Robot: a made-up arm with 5 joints. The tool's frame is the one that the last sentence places.
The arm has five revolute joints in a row. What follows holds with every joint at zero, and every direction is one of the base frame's.
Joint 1 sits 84.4 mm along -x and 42.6 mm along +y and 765.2 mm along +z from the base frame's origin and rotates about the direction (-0.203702, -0.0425, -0.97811).
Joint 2 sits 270.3 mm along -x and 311.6 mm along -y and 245.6 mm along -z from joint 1 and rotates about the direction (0.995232, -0.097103, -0.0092).
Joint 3 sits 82.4 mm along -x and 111.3 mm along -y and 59.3 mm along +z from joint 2 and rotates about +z.
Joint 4 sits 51.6 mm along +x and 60.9 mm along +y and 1.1 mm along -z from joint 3 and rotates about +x.
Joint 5 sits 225.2 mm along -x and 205.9 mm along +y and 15.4 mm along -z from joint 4 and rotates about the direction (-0.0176, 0.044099, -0.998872).
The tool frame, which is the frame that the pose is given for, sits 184.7 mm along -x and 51.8 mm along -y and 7.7 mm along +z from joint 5; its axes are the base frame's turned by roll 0.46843, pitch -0.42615 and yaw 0.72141 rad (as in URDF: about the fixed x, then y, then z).
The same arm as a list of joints. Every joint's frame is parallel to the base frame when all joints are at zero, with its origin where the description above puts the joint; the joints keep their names.
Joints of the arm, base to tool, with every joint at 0 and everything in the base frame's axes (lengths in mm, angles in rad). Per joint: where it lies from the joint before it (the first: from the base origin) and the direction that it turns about. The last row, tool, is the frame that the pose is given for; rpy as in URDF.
joint 1: xyz -84.4 42.6 765.2 axis -0.203702 -0.0425 -0.97811
joint 2: xyz -270.3 -311.6 -245.6 axis 0.995232 -0.097103 -0.0092
joint 3: xyz -82.4 -111.3 59.3 axis 0 0 1
joint 4: xyz 51.6 60.9 -1.1 axis 1 0 0
joint 5: xyz -225.2 205.9 -15.4 axis -0.0176 0.044099 -0.998872
tool: xyz -184.7 -51.8 7.7 rpy 0.4684 -0.4261 0.7214

